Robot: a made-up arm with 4 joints.
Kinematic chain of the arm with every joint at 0, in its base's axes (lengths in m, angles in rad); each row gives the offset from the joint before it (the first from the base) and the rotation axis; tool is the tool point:
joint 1: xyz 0 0 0.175 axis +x
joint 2: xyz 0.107 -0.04 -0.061 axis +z
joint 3: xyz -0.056 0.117 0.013 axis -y
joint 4: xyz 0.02 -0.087 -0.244 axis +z
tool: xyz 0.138 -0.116 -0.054
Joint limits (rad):
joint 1: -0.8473..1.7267
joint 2: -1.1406..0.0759
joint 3: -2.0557..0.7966
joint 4: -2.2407..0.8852
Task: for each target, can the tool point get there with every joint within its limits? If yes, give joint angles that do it. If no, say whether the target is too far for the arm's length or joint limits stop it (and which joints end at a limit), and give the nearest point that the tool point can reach.
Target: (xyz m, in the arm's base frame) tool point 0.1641 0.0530 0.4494
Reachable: no: joint limits stop it (at a limit: joint 2, joint 3, joint 4) | nearest point -0.0015 0.0555 0.4623 | short by 0.166 m
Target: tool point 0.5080 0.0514 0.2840
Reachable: no: joint limits stop it (at a limit: joint 1, joint 2, joint 3, joint 4) | nearest point 0.3963 0.1069 0.2379 | short by 0.133 m
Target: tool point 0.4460 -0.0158 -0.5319
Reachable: no: too far | nearest point 0.2407 -0.0082 -0.1907 | short by 0.398 m
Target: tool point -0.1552 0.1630 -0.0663
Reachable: yes | joints 0.3967 -0.8110 -0.4406 -1.4273
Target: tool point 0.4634 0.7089 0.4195
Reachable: no: too far | nearest point 0.2343 0.3477 0.2512 | short by 0.460 m
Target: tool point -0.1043 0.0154 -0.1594
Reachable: yes | joints -0.1068 -1.0433 -0.7163 -0.4822
